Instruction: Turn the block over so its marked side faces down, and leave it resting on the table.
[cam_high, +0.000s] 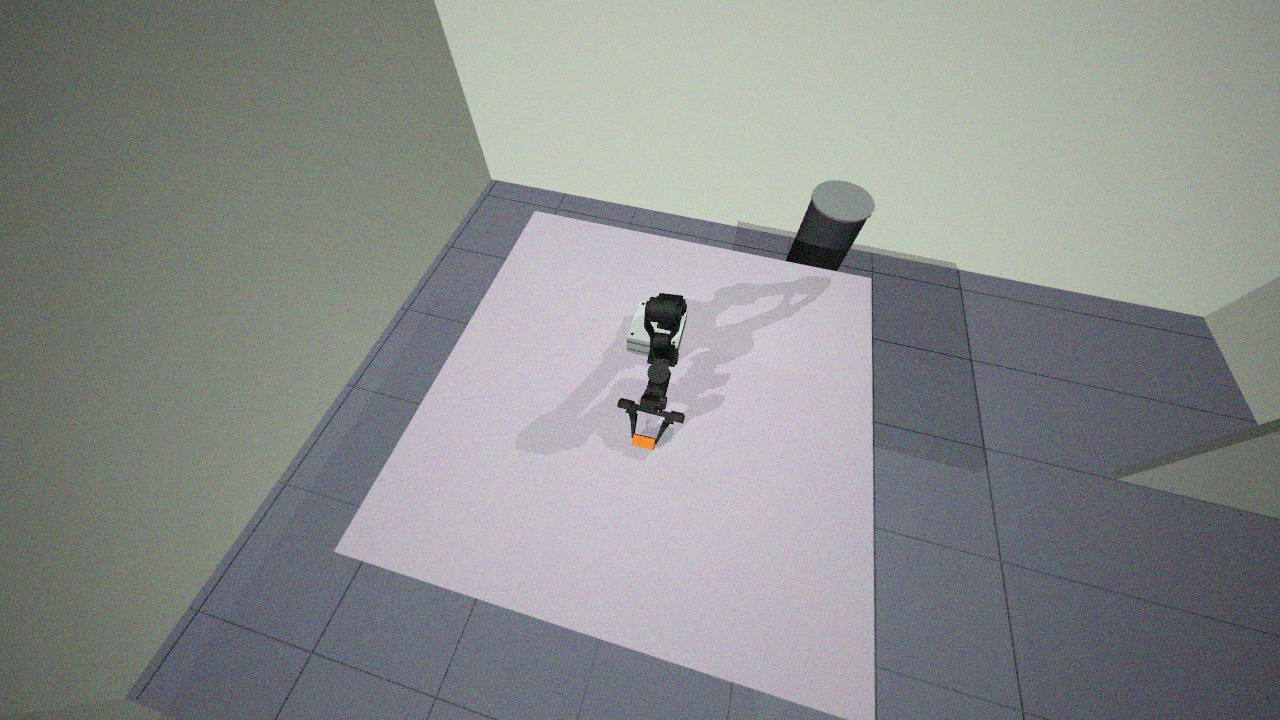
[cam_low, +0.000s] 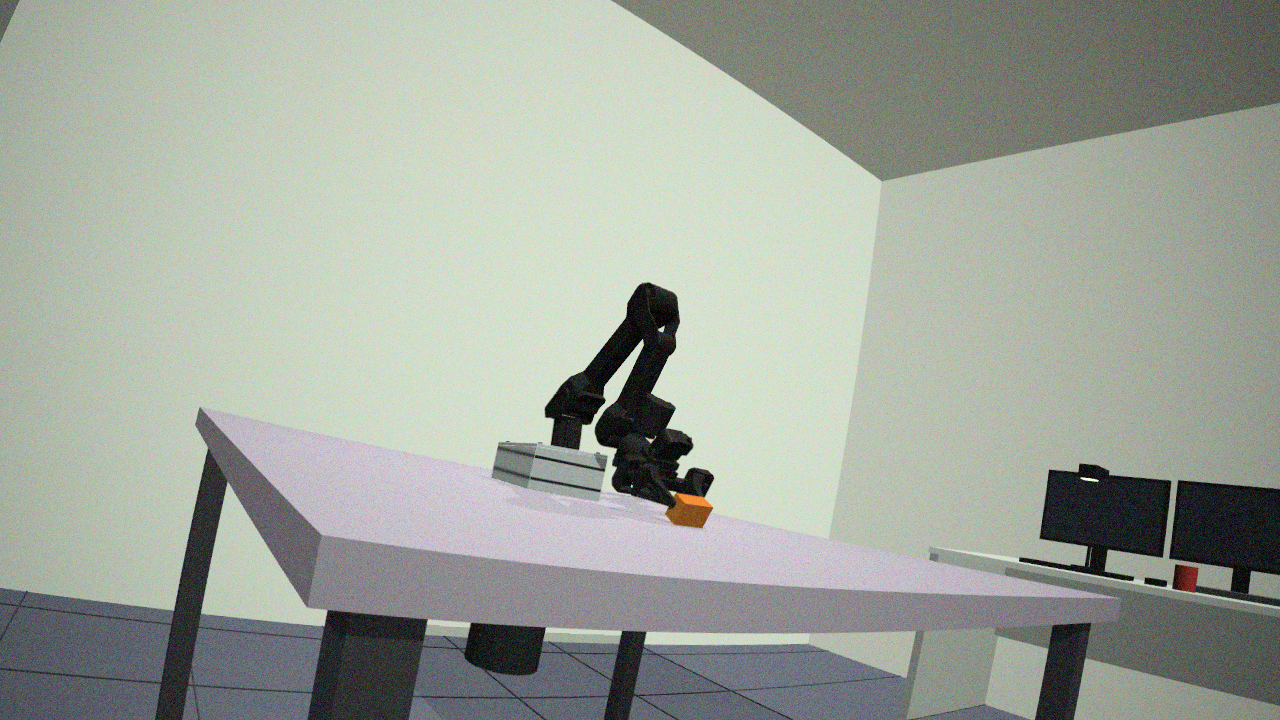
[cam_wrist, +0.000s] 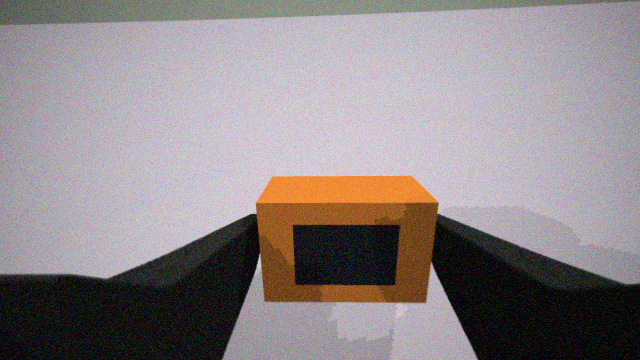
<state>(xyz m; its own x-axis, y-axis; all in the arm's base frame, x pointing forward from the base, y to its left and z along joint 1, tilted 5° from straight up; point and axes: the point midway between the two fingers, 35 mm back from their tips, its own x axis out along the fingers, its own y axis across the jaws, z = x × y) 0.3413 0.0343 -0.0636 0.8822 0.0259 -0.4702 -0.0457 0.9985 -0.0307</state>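
Right now the orange block is 10 mm behind my gripper tip.
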